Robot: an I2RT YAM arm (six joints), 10 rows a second.
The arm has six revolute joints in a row. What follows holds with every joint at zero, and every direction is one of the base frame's.
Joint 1 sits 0.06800 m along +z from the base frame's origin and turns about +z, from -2.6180 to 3.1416 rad.
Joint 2 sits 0.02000 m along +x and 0.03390 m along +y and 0.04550 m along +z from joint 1 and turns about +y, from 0.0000 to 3.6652 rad.
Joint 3 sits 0.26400 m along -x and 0.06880 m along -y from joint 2 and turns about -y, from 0.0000 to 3.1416 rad.
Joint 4 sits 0.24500 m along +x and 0.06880 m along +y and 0.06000 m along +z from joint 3 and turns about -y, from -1.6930 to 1.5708 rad.
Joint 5 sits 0.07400 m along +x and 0.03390 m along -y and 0.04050 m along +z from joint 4 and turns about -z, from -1.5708 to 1.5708 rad.
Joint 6 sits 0.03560 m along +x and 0.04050 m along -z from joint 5 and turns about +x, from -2.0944 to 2.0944 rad.
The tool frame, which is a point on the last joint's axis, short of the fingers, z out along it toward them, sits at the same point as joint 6; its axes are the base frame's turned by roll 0.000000, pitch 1.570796 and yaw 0.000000 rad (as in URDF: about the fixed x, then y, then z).
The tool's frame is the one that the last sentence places.
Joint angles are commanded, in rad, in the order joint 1, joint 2, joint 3, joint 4, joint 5, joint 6. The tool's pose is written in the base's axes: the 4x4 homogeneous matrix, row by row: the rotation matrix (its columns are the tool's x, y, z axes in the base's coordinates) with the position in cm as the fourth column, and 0 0 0 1 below. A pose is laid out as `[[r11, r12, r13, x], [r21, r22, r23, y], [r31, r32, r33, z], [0, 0, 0, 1]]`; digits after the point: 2 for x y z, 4 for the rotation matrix.
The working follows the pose.
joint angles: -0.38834 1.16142 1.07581 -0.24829 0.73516 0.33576
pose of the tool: [[-0.0006, 0.9188, 0.3946, 23.07], [0.2643, 0.3807, -0.8861, -12.02], [-0.9644, 0.1038, -0.2431, 36.16], [0, 0, 0, 1]]
Where each joint sits with the arm in this pose, in the base's axes (m; each line is computed from the numbers above, not from the rounded line before):
joint 1: 0.0000 0.0000 0.0680
joint 2: 0.0313 0.0238 0.1135
joint 3: -0.0920 -0.0001 0.3557
joint 4: 0.1648 -0.0308 0.3945
joint 5: 0.2289 -0.0937 0.4085
joint 6: 0.2307 -0.1202 0.3616
the tool: 0.2307 -0.1202 0.3616

